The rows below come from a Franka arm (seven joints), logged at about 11 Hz.
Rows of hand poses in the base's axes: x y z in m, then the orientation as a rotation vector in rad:
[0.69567 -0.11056 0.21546 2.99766 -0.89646 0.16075]
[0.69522 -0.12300 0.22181 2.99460 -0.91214 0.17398]
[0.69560 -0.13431 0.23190 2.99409 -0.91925 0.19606]
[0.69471 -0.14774 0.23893 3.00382 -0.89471 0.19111]
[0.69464 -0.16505 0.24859 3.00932 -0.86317 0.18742]
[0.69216 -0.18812 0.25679 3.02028 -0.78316 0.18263]
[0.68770 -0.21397 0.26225 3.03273 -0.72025 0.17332]
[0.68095 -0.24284 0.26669 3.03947 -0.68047 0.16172]
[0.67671 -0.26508 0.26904 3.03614 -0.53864 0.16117]
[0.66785 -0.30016 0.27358 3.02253 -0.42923 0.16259]
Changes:
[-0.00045 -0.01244 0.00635 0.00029 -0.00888 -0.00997]
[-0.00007 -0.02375 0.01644 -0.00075 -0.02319 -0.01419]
[-0.00096 -0.03718 0.02347 0.00120 -0.02032 0.00264]
[-0.00103 -0.05449 0.03313 -0.00277 -0.01674 0.02268]
[-0.00351 -0.07756 0.04133 -0.01478 -0.01022 0.07320]
[-0.00797 -0.10341 0.04679 -0.01856 -0.00291 0.11397]
[-0.01472 -0.13228 0.05123 -0.02060 0.00539 0.13958]
[-0.01896 -0.15452 0.05358 -0.05511 0.01495 0.22701]
[-0.02782 -0.18960 0.05812 -0.08858 0.02271 0.29414]

